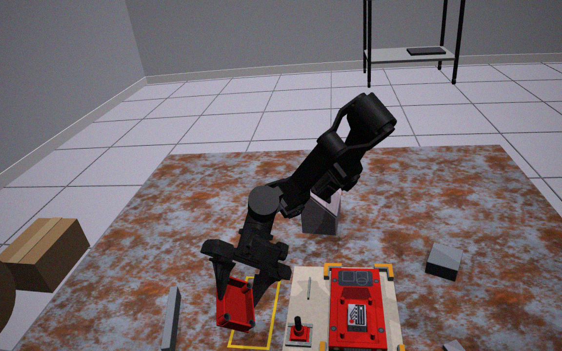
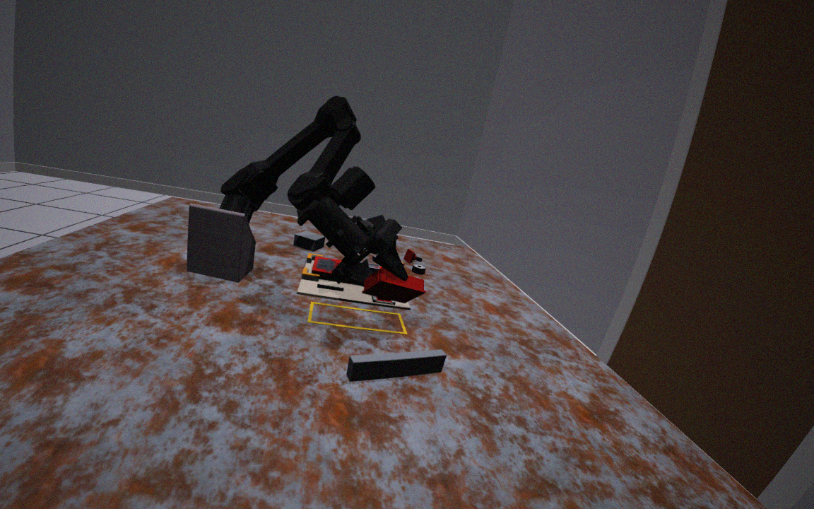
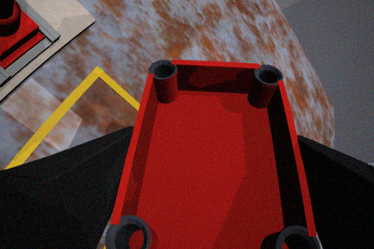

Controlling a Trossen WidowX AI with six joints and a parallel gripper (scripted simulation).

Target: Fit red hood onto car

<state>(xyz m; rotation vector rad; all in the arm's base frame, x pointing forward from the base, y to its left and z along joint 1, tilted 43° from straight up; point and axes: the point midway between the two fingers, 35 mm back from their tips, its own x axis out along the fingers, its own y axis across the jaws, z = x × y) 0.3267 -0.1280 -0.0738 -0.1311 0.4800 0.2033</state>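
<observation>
The red hood is 1 cm to the right of my gripper tip. From my gripper tip the other things lie so: engine block (2 cm behind, 23 cm to the left, 6 cm below); then jig (5 cm behind, 21 cm to the left, 8 cm below).
</observation>
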